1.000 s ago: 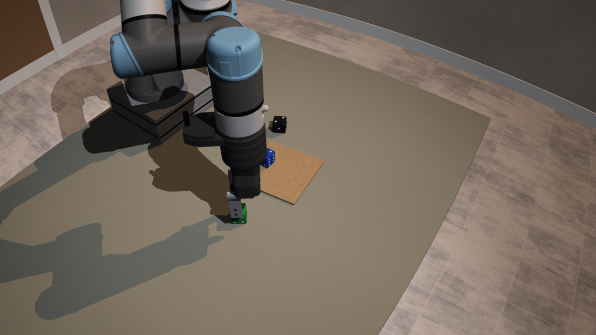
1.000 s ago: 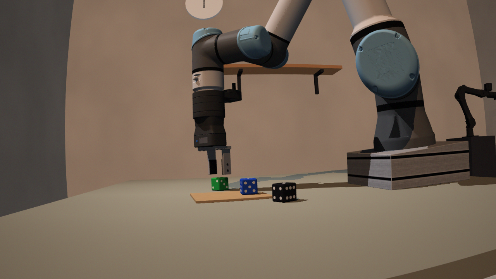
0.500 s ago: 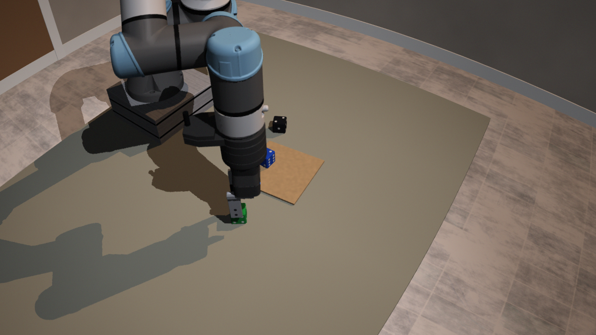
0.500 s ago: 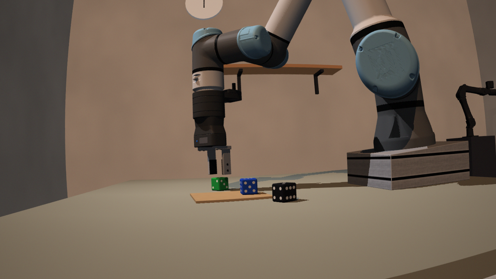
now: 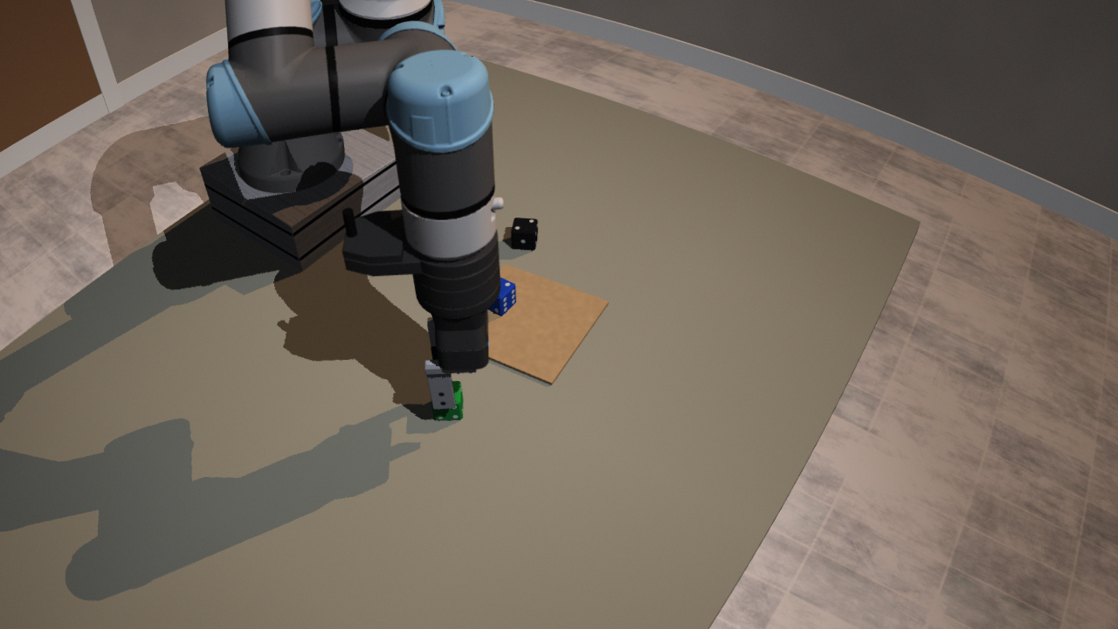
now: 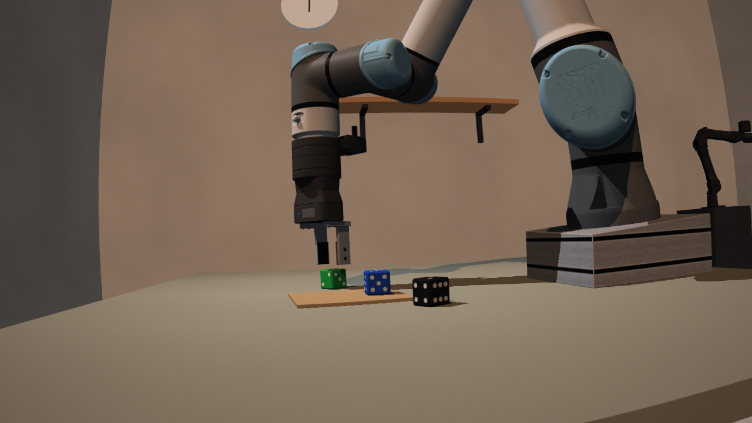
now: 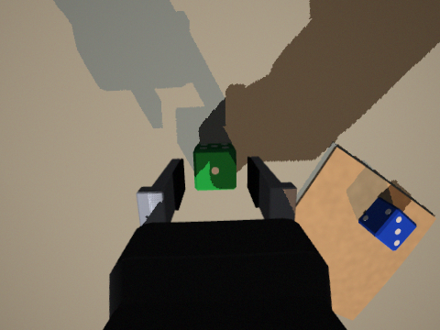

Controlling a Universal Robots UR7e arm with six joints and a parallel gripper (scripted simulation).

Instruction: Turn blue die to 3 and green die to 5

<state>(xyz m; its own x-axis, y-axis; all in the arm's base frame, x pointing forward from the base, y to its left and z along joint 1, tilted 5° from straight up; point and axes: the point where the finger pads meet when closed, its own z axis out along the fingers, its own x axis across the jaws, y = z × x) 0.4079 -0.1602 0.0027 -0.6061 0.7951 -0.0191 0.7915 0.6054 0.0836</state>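
Now: hand 4 cm above the green die. The rest, counted from my hand: brown mat (15 cm to the left, 5 cm below, 1 cm behind); black die (26 cm to the left, 9 cm behind, 4 cm below); blue die (15 cm to the left, 5 cm behind, 4 cm below).
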